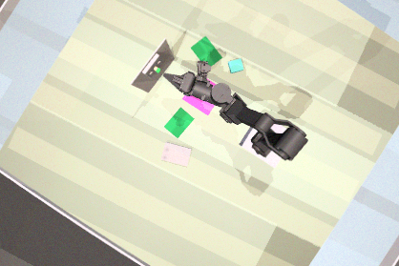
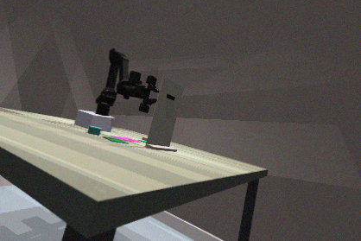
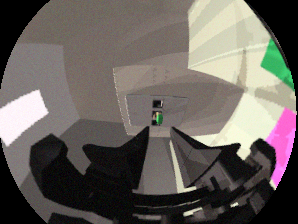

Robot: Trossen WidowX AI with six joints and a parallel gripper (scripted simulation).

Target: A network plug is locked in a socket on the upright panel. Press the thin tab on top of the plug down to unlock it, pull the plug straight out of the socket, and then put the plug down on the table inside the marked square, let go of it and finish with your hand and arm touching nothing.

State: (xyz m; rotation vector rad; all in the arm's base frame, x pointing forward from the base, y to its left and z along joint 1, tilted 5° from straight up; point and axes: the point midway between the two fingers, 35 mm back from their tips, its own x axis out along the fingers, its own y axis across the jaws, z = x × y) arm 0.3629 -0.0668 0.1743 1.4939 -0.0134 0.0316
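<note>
Right now the network plug is 30 mm ahead of my gripper tip and 10 mm to the right of it. Round my gripper tip: pale panel 100 mm below, 50 mm ahead, 10 mm to the right; then magenta patch 240 mm below, 130 mm behind, 10 mm to the right.
</note>
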